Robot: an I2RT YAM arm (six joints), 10 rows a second.
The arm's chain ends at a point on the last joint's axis. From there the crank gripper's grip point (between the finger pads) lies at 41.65 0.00 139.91 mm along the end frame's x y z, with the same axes.
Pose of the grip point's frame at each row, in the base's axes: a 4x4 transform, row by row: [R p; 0 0 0 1], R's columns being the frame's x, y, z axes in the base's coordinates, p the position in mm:
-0.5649, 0.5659, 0.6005, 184.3; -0.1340, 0.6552, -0.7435, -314.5; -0.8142, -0.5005, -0.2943, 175.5; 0, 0, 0, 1
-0.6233, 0.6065, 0.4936, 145.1; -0.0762, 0.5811, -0.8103, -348.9; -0.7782, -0.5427, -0.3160, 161.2; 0, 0, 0, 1
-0.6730, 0.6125, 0.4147, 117.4; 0.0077, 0.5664, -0.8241, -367.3; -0.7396, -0.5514, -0.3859, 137.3; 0, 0, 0, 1
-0.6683, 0.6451, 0.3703, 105.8; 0.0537, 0.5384, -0.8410, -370.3; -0.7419, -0.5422, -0.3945, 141.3; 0, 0, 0, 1
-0.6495, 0.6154, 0.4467, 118.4; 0.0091, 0.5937, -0.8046, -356.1; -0.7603, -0.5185, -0.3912, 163.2; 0, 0, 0, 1
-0.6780, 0.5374, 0.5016, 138.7; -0.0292, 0.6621, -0.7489, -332.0; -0.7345, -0.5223, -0.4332, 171.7; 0, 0, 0, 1
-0.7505, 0.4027, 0.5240, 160.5; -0.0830, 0.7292, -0.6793, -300.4; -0.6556, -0.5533, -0.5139, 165.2; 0, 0, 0, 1
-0.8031, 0.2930, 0.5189, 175.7; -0.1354, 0.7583, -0.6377, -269.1; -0.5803, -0.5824, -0.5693, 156.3; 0, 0, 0, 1
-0.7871, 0.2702, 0.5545, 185.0; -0.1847, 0.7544, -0.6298, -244.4; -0.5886, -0.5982, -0.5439, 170.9; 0, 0, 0, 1
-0.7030, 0.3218, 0.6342, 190.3; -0.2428, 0.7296, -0.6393, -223.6; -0.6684, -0.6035, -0.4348, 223.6; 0, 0, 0, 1
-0.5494, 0.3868, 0.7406, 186.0; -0.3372, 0.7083, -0.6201, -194.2; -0.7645, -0.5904, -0.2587, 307.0; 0, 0, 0, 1
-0.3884, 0.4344, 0.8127, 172.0; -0.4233, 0.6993, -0.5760, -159.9; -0.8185, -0.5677, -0.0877, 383.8; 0, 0, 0, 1
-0.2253, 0.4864, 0.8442, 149.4; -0.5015, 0.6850, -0.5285, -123.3; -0.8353, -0.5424, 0.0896, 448.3; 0, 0, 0, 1
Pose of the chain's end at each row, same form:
-0.5649, 0.5659, 0.6005, 123.8; -0.1340, 0.6552, -0.7435, -204.9; -0.8142, -0.5005, -0.2943, 250.6; 0, 0, 0, 1
-0.6233, 0.6065, 0.4936, 102.0; -0.0762, 0.5811, -0.8103, -232.4; -0.7782, -0.5427, -0.3160, 237.8; 0, 0, 0, 1
-0.6730, 0.6125, 0.4147, 87.4; 0.0077, 0.5664, -0.8241, -252.3; -0.7396, -0.5514, -0.3859, 222.1; 0, 0, 0, 1
-0.6683, 0.6451, 0.3703, 81.8; 0.0537, 0.5384, -0.8410, -254.9; -0.7419, -0.5422, -0.3945, 227.4; 0, 0, 0, 1
-0.6495, 0.6154, 0.4467, 83.0; 0.0091, 0.5937, -0.8046, -243.9; -0.7603, -0.5185, -0.3912, 249.6; 0, 0, 0, 1
-0.6780, 0.5374, 0.5016, 96.8; -0.0292, 0.6621, -0.7489, -226.0; -0.7345, -0.5223, -0.4332, 262.9; 0, 0, 0, 1
-0.7505, 0.4027, 0.5240, 118.4; -0.0830, 0.7292, -0.6793, -201.9; -0.6556, -0.5533, -0.5139, 264.4; 0, 0, 0, 1
-0.8031, 0.2930, 0.5189, 136.5; -0.1354, 0.7583, -0.6377, -174.2; -0.5803, -0.5824, -0.5693, 260.1; 0, 0, 0, 1
-0.7871, 0.2702, 0.5545, 140.2; -0.1847, 0.7544, -0.6298, -148.6; -0.5886, -0.5982, -0.5439, 271.5; 0, 0, 0, 1
-0.7030, 0.3218, 0.6342, 130.8; -0.2428, 0.7296, -0.6393, -124.0; -0.6684, -0.6035, -0.4348, 312.3; 0, 0, 0, 1
-0.5494, 0.3868, 0.7406, 105.3; -0.3372, 0.7083, -0.6201, -93.4; -0.7645, -0.5904, -0.2587, 375.0; 0, 0, 0, 1
-0.3884, 0.4344, 0.8127, 74.5; -0.4233, 0.6993, -0.5760, -61.7; -0.8185, -0.5677, -0.0877, 430.2; 0, 0, 0, 1
-0.2253, 0.4864, 0.8442, 40.7; -0.5015, 0.6850, -0.5285, -28.5; -0.8353, -0.5424, 0.0896, 470.6; 0, 0, 0, 1

